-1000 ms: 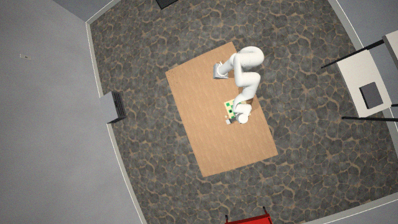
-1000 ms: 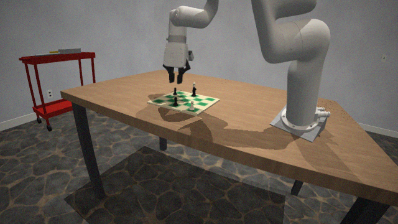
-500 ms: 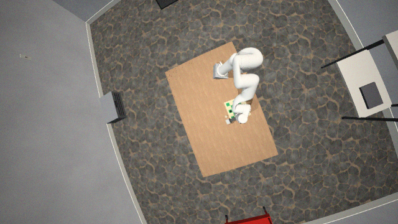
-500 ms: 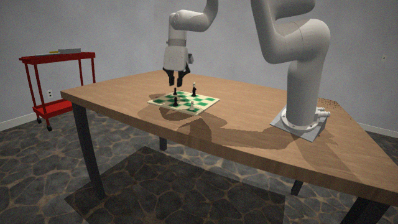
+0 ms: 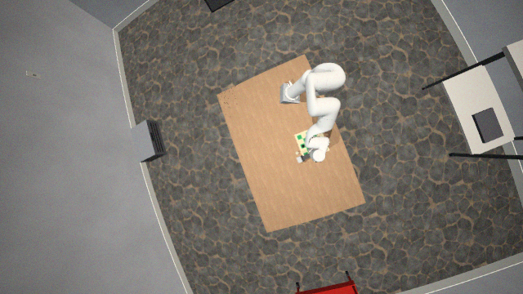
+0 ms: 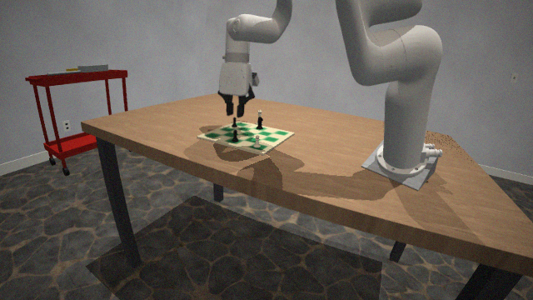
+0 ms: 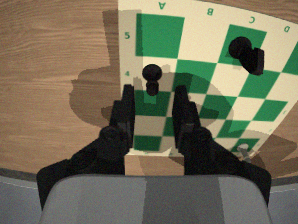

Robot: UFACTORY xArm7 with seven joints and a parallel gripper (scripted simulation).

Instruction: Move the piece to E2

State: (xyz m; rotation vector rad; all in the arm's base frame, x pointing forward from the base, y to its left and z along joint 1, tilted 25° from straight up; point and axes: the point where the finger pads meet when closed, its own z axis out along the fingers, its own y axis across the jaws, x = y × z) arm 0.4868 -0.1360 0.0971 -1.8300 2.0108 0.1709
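The white pawn lies 140 mm behind my hand, 130 mm to the left of it and 40 mm below it. Also, from my hand: black piece: 80 mm behind, 30 mm to the right, 40 mm below; cream chessboard: 70 mm behind, 50 mm to the left, 60 mm below; white piece: 50 mm behind, 90 mm to the right, 40 mm below.
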